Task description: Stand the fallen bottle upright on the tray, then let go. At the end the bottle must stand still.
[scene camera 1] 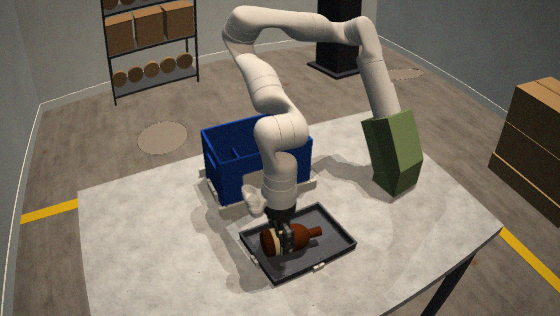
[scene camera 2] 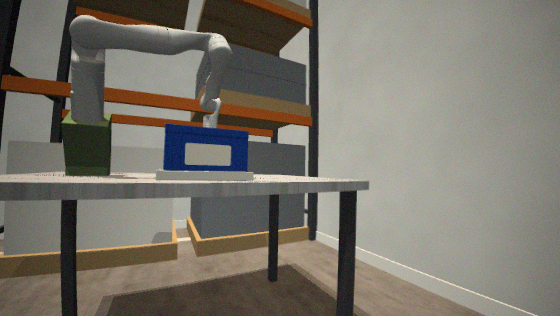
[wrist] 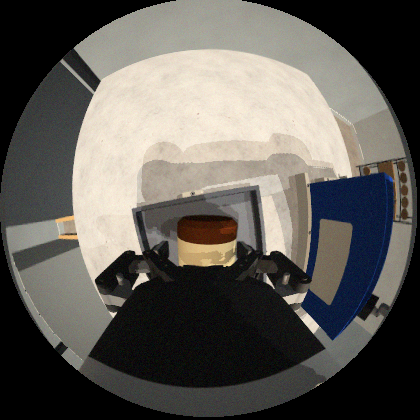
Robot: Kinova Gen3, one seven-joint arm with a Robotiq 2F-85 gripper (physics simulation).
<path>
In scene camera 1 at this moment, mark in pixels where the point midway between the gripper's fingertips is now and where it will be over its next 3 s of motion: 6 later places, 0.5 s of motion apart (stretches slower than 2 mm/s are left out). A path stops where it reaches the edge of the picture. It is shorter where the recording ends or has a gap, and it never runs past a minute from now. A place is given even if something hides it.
The gripper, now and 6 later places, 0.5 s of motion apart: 278,241; 278,242; 281,222; 281,193; 279,189; 279,189; 279,189
</path>
